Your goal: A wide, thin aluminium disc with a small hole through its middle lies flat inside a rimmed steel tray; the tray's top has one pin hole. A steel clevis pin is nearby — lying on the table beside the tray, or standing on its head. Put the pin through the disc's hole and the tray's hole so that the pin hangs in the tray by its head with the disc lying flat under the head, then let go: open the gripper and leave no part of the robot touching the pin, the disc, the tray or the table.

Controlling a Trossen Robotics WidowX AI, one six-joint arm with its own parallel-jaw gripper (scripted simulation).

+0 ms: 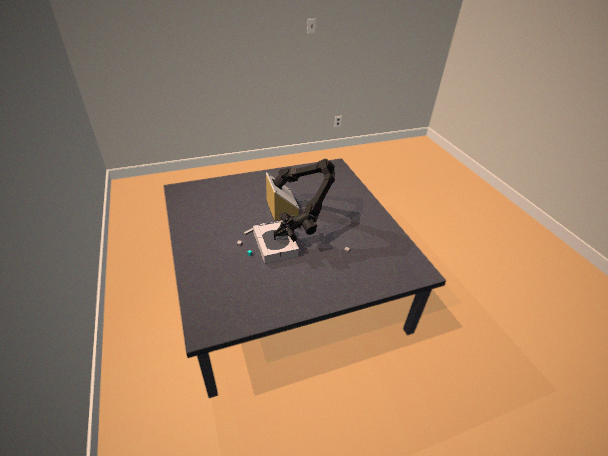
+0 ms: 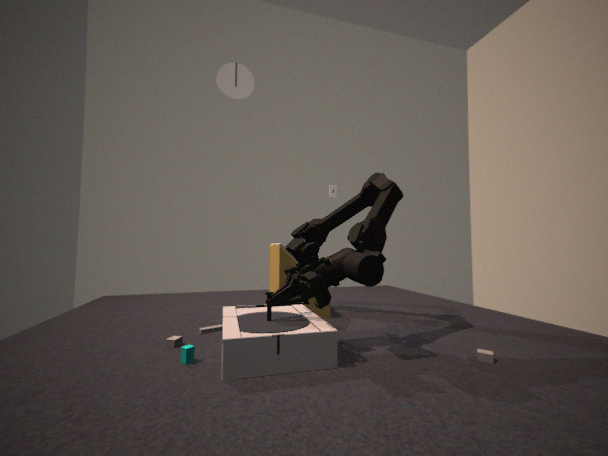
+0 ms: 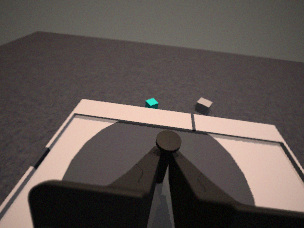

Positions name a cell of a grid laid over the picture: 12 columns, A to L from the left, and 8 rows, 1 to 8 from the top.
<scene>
In view: my gripper (image 2: F6), a clevis pin (image 3: G6), a grey disc (image 2: F6) and a rimmed tray (image 2: G7).
My gripper is seen too in image 3 (image 3: G6). The rimmed tray is seen too in image 1 (image 1: F5) and in image 3 (image 3: K6).
</scene>
